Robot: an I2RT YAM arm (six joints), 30 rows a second.
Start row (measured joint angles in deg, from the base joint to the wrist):
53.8, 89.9, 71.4, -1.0, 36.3, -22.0
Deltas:
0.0, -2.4, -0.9, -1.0, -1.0, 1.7
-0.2, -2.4, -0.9, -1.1, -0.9, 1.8
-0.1, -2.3, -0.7, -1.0, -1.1, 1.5
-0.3, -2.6, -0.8, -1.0, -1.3, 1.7
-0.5, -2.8, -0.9, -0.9, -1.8, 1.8
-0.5, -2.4, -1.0, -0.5, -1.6, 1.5
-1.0, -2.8, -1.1, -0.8, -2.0, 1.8
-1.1, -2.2, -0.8, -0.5, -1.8, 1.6
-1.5, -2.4, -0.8, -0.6, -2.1, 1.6
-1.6, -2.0, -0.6, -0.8, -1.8, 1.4
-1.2, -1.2, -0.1, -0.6, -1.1, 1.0
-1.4, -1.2, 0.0, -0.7, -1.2, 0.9
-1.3, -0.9, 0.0, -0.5, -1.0, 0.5
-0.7, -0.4, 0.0, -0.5, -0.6, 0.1
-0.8, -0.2, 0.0, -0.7, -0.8, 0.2
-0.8, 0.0, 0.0, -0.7, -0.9, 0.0
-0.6, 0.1, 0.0, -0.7, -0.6, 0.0
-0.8, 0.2, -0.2, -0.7, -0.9, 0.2
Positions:
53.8, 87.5, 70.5, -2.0, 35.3, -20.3
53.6, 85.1, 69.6, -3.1, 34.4, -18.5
53.5, 82.8, 68.9, -4.1, 33.3, -17.0
53.2, 80.2, 68.1, -5.1, 32.0, -15.3
52.7, 77.4, 67.2, -6.0, 30.2, -13.5
52.2, 75.0, 66.2, -6.5, 28.6, -12.0
51.2, 72.2, 65.1, -7.3, 26.6, -10.2
50.1, 70.0, 64.3, -7.8, 24.8, -8.6
48.6, 67.6, 63.5, -8.4, 22.7, -7.0
47.0, 65.6, 62.9, -9.2, 20.9, -5.6
45.8, 64.4, 62.8, -9.8, 19.8, -4.6
44.4, 63.2, 62.8, -10.5, 18.6, -3.7
43.1, 62.3, 62.8, -11.0, 17.6, -3.2
42.4, 61.9, 62.8, -11.5, 17.0, -3.1
41.6, 61.7, 62.8, -12.2, 16.2, -2.9
40.8, 61.7, 62.8, -12.9, 15.3, -2.9
40.2, 61.8, 62.8, -13.6, 14.7, -2.9
39.4, 62.0, 62.6, -14.3, 13.8, -2.7

